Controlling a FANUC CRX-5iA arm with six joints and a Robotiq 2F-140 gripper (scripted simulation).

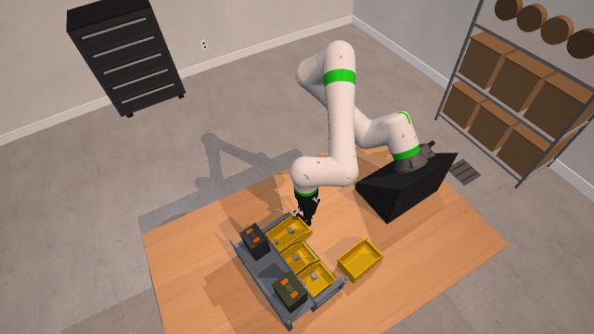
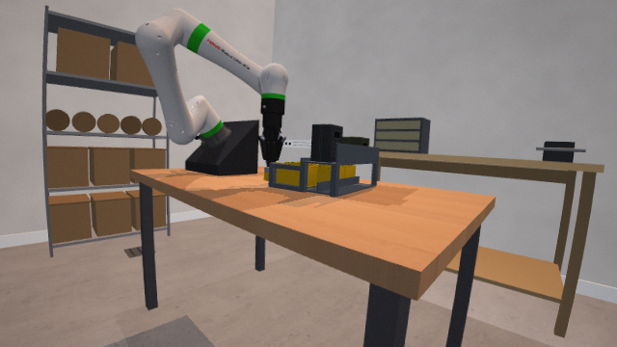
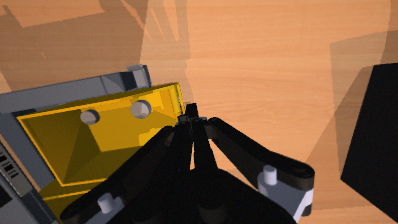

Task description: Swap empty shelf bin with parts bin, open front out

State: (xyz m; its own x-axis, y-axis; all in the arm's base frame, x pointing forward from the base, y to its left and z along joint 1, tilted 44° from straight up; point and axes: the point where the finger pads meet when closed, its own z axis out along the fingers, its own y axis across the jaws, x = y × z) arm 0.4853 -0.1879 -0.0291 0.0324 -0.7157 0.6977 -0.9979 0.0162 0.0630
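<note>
My hand is 80 mm short of the grey round part, 30 mm above it and 20 mm to the left of it. The rest, counted from my hand: grey shelf (180 mm ahead, 120 mm to the left, 20 mm above).
</note>
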